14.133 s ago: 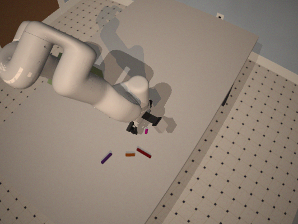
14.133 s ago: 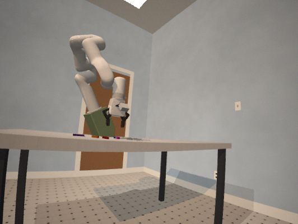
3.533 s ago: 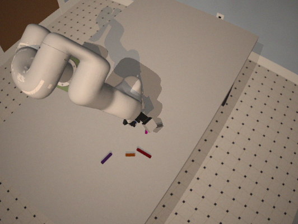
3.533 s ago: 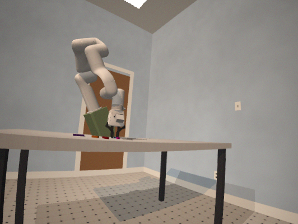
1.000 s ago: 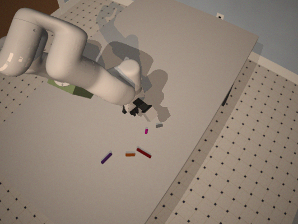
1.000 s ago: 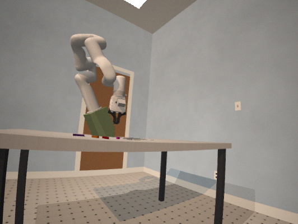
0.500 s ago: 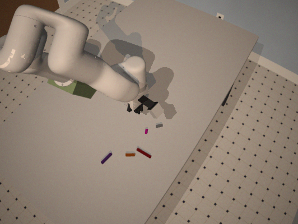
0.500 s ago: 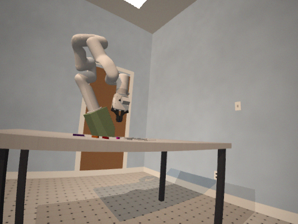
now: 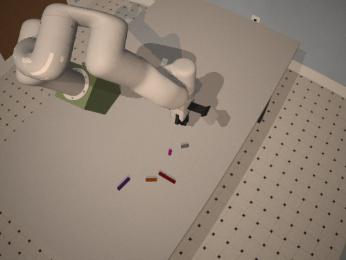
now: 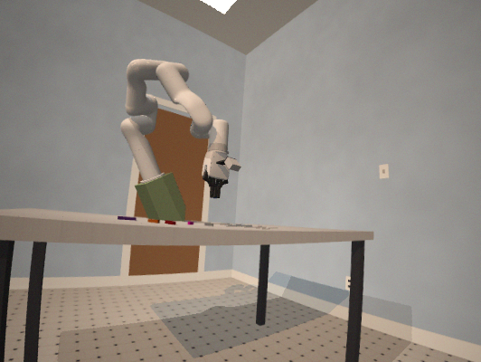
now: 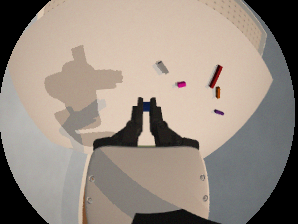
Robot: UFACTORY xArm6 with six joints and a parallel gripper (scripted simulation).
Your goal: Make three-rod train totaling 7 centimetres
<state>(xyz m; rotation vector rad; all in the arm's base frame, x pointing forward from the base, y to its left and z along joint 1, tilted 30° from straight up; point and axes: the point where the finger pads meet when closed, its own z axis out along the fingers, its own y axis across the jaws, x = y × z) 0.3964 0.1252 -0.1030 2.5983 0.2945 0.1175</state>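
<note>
The grey rod lies 120 mm below my hand, 30 mm to the right of it and 30 mm ahead of it. From my hand the other things lie so: blue rod 20 mm below; then red rod 180 mm to the right, 120 mm below, 60 mm ahead; then magenta rod 120 mm below, 90 mm to the right, 10 mm ahead.
</note>
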